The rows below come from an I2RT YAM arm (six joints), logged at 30 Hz.
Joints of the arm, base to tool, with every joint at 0 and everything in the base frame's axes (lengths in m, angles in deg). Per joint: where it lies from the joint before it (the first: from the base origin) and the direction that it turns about. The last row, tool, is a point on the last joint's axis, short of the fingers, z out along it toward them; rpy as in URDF.
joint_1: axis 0 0 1 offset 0 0 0.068
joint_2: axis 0 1 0 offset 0.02 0.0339 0.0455
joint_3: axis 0 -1 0 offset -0.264 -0.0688 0
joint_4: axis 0 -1 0 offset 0.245 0.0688 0.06
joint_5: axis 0 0 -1 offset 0.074 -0.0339 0.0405
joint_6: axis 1 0 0 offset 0.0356 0 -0.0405
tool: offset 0 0 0 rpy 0 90 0
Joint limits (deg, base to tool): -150..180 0..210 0..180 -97..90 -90..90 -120..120
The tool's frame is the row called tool.
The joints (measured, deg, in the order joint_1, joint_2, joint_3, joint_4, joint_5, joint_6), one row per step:
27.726, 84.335, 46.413, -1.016, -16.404, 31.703
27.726, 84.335, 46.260, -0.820, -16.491, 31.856
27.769, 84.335, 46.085, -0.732, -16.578, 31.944
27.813, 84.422, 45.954, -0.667, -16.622, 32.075
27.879, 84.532, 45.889, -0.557, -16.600, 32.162
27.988, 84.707, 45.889, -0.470, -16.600, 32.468
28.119, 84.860, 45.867, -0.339, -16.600, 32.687
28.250, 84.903, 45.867, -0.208, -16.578, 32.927
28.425, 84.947, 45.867, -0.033, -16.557, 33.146
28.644, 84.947, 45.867, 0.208, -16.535, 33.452
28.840, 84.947, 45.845, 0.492, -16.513, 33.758
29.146, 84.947, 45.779, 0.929, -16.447, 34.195
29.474, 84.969, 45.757, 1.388, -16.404, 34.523
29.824, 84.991, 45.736, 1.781, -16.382, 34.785
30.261, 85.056, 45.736, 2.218, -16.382, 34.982
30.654, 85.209, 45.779, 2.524, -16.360, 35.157
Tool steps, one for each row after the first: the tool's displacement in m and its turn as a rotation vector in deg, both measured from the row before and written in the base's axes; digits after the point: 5 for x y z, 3 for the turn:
-0.00023, -0.00006, -0.00054, 0.149, 0.079, -0.024
-0.00052, 0.00004, -0.00082, 0.054, 0.155, 0.058
-0.00030, 0.00014, -0.00105, 0.022, 0.227, -0.001
-0.00008, 0.00035, -0.00075, 0.003, 0.103, -0.004
0.00004, 0.00068, -0.00075, 0.118, 0.261, -0.077
-0.00007, 0.00076, -0.00070, 0.093, 0.170, -0.002
-0.00015, 0.00070, -0.00003, 0.154, 0.060, -0.032
-0.00022, 0.00094, 0.00003, 0.164, 0.011, 0.026
-0.00034, 0.00115, 0.00035, 0.262, -0.033, 0.017
-0.00029, 0.00103, 0.00030, 0.273, -0.050, -0.005
-0.00055, 0.00154, 0.00028, 0.371, -0.077, -0.006
-0.00046, 0.00174, 0.00045, 0.351, -0.173, 0.100
-0.00061, 0.00182, 0.00036, 0.298, -0.148, 0.179
-0.00073, 0.00231, 0.00033, 0.289, -0.199, 0.322
-0.00052, 0.00216, -0.00008, 0.179, -0.065, 0.274

